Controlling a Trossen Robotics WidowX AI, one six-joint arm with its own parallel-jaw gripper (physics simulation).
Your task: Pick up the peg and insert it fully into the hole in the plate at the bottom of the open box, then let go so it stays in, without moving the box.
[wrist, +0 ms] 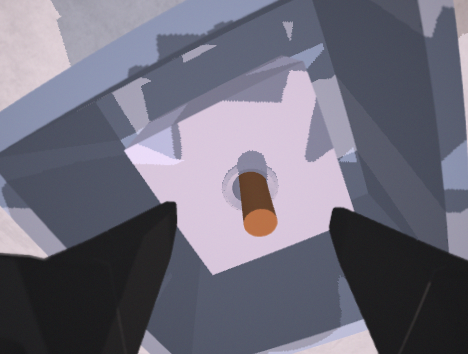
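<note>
The brown peg stands near upright in the hole at the middle of the pale pink plate, its orange top end facing the camera. A light ring of the hole's rim shows around its lower end; how deep it sits cannot be told. My gripper is open, with the black fingers well apart on the left and right of the peg, neither touching it. The blue-grey open box surrounds the plate, which lies at its bottom.
The box's walls rise on all sides of the plate and the fingers. The light blue rim runs along the upper left, and pale floor shows outside the box at the upper left corner. Shadows fall on the walls and plate.
</note>
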